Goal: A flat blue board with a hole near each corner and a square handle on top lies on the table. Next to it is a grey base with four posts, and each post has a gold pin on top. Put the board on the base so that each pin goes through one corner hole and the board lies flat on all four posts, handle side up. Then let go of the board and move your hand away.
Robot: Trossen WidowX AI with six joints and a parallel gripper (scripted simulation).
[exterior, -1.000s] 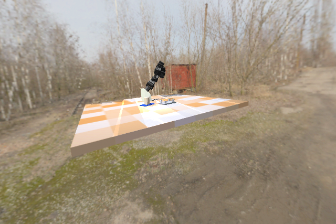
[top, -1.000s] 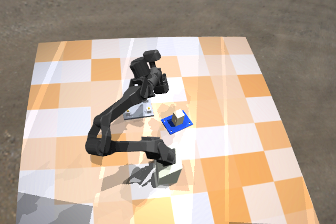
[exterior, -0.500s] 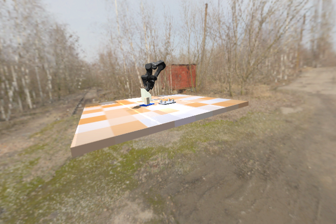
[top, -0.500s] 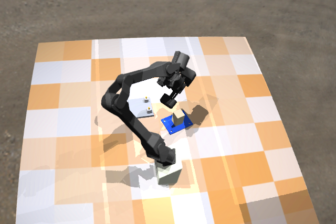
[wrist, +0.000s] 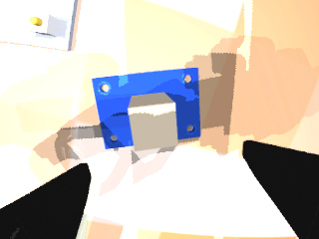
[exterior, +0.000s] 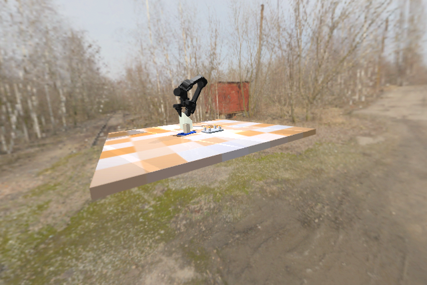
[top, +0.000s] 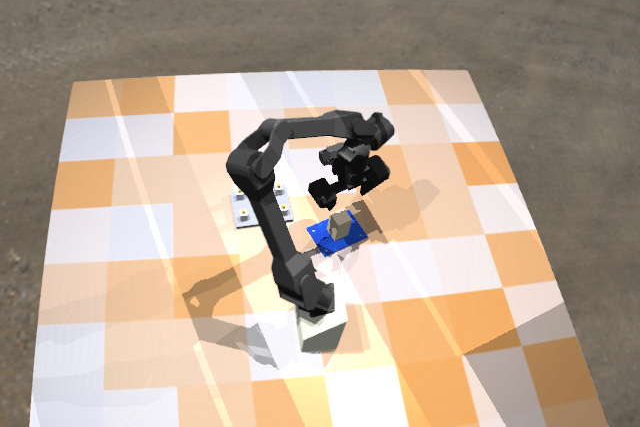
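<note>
Now: gripper tip 110 mm above the flat blue board. Also, from my gripper tip: grey base (200 mm to the left, 130 mm below, 70 mm ahead).
</note>
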